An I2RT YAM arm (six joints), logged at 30 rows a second.
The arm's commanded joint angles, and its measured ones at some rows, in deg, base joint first. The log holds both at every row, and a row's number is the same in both.
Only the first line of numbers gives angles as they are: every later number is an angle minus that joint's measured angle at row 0.
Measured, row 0: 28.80, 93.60, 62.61, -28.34, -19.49, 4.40
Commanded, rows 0 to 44: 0.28, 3.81, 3.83, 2.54, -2.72, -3.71; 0.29, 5.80, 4.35, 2.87, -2.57, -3.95; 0.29, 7.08, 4.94, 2.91, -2.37, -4.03; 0.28, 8.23, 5.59, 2.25, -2.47, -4.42; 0.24, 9.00, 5.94, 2.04, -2.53, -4.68; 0.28, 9.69, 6.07, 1.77, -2.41, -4.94; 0.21, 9.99, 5.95, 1.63, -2.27, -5.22; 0.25, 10.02, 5.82, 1.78, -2.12, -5.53; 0.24, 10.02, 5.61, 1.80, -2.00, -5.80; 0.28, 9.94, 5.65, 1.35, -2.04, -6.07; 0.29, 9.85, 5.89, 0.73, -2.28, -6.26; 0.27, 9.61, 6.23, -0.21, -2.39, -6.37; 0.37, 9.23, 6.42, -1.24, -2.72, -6.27; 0.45, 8.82, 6.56, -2.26, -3.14, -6.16; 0.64, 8.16, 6.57, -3.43, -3.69, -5.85; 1.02, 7.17, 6.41, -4.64, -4.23, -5.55; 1.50, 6.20, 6.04, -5.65, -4.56, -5.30; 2.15, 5.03, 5.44, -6.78, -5.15, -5.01; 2.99, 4.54, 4.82, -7.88, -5.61, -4.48; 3.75, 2.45, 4.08, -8.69, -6.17, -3.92; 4.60, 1.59, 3.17, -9.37, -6.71, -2.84; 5.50, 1.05, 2.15, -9.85, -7.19, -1.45; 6.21, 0.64, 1.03, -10.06, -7.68, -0.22; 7.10, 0.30, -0.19, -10.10, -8.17, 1.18; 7.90, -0.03, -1.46, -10.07, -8.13, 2.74; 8.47, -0.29, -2.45, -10.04, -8.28, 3.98; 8.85, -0.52, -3.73, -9.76, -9.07, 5.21; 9.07, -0.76, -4.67, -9.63, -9.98, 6.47; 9.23, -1.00, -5.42, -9.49, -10.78, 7.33; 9.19, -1.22, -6.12, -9.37, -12.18, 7.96; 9.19, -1.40, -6.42, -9.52, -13.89, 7.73; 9.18, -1.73, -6.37, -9.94, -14.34, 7.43; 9.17, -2.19, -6.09, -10.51, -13.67, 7.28; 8.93, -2.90, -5.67, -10.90, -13.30, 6.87; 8.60, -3.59, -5.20, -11.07, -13.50, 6.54; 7.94, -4.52, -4.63, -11.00, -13.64, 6.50; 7.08, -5.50, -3.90, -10.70, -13.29, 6.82; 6.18, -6.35, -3.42, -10.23, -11.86, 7.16; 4.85, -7.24, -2.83, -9.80, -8.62, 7.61; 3.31, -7.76, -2.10, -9.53, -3.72, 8.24; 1.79, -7.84, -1.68, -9.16, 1.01, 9.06; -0.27, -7.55, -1.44, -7.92, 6.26, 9.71; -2.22, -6.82, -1.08, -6.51, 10.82, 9.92; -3.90, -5.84, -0.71, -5.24, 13.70, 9.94; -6.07, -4.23, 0.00, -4.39, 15.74, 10.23
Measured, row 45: -2.19, -6.49, -1.18, -6.88, 2.63, 8.40
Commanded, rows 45 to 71: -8.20, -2.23, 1.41, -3.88, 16.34, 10.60; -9.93, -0.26, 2.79, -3.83, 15.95, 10.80; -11.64, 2.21, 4.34, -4.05, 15.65, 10.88; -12.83, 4.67, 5.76, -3.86, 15.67, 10.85; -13.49, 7.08, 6.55, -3.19, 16.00, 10.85; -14.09, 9.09, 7.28, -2.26, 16.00, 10.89; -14.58, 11.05, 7.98, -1.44, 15.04, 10.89; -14.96, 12.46, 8.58, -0.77, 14.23, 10.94; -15.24, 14.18, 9.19, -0.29, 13.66, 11.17; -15.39, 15.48, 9.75, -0.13, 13.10, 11.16; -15.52, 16.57, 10.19, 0.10, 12.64, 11.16; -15.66, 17.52, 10.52, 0.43, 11.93, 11.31; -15.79, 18.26, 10.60, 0.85, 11.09, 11.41; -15.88, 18.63, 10.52, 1.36, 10.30, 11.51; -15.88, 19.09, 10.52, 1.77, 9.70, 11.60; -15.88, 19.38, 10.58, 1.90, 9.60, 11.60; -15.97, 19.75, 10.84, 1.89, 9.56, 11.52; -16.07, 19.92, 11.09, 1.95, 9.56, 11.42; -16.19, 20.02, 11.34, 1.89, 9.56, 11.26; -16.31, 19.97, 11.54, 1.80, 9.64, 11.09; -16.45, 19.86, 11.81, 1.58, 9.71, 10.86; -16.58, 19.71, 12.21, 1.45, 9.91, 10.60; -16.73, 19.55, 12.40, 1.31, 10.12, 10.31; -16.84, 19.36, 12.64, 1.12, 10.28, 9.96; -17.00, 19.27, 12.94, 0.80, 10.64, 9.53; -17.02, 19.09, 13.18, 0.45, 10.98, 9.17; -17.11, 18.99, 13.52, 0.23, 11.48, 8.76
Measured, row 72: -16.57, 18.76, 11.41, 1.12, 10.47, 10.32
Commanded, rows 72 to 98: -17.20, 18.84, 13.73, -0.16, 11.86, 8.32; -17.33, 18.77, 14.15, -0.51, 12.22, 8.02; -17.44, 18.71, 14.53, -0.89, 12.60, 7.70; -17.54, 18.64, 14.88, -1.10, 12.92, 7.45; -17.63, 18.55, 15.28, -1.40, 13.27, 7.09; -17.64, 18.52, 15.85, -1.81, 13.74, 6.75; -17.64, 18.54, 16.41, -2.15, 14.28, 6.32; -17.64, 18.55, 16.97, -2.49, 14.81, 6.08; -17.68, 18.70, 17.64, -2.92, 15.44, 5.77; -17.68, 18.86, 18.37, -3.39, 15.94, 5.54; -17.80, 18.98, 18.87, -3.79, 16.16, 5.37; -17.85, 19.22, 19.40, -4.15, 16.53, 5.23; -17.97, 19.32, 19.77, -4.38, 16.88, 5.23; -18.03, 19.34, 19.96, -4.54, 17.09, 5.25; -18.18, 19.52, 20.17, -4.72, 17.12, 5.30; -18.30, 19.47, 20.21, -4.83, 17.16, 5.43; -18.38, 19.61, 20.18, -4.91, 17.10, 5.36; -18.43, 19.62, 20.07, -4.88, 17.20, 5.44; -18.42, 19.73, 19.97, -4.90, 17.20, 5.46; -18.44, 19.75, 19.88, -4.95, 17.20, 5.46; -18.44, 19.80, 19.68, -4.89, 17.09, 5.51; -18.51, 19.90, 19.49, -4.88, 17.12, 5.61; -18.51, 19.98, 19.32, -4.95, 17.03, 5.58; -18.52, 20.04, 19.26, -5.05, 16.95, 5.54; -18.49, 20.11, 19.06, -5.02, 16.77, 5.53; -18.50, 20.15, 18.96, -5.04, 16.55, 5.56; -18.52, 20.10, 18.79, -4.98, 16.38, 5.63
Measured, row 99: -17.97, 19.00, 18.97, -3.65, 15.44, 6.21
